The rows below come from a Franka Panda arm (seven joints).
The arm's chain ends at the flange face. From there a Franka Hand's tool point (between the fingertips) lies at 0.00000 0.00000 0.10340 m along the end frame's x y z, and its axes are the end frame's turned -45 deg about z.
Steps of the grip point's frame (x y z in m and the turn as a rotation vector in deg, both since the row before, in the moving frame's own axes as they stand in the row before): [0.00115, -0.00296, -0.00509, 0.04, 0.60, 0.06]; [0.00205, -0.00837, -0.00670, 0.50, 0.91, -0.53]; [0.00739, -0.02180, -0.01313, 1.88, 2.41, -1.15]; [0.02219, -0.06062, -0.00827, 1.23, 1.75, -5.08]
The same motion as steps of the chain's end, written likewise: [-0.00199, -0.00209, -0.00508, 0.45, 0.40, 0.06]; [-0.00498, -0.00557, -0.00668, 1.00, 0.29, -0.53]; [-0.01081, -0.01516, -0.01298, 3.03, 0.37, -1.15]; [-0.02767, -0.05473, -0.00820, 2.11, 0.37, -5.08]
